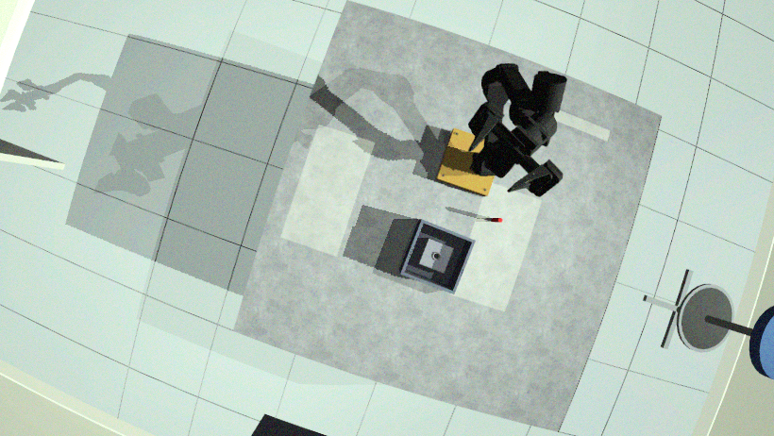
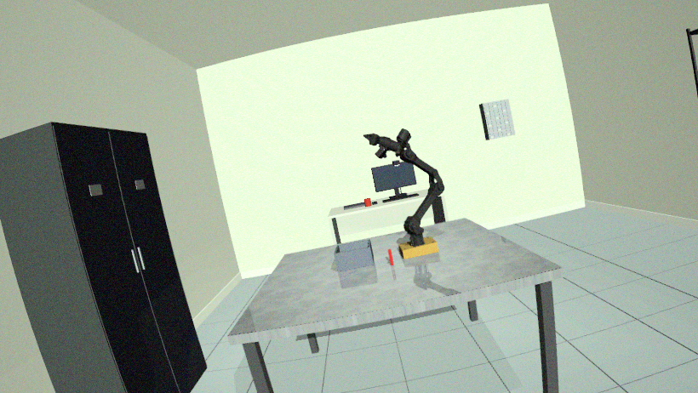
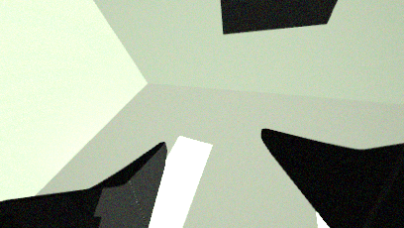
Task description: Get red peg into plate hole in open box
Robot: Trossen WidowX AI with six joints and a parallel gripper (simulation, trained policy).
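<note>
Right now the red peg is 620 mm below my gripper tip and 230 mm to the left of it. From my gripper tip the other things lie so: grey box: 630 mm below, 190 mm ahead, 80 mm to the left; light grey plate: 610 mm below, 190 mm ahead, 80 mm to the left.
</note>
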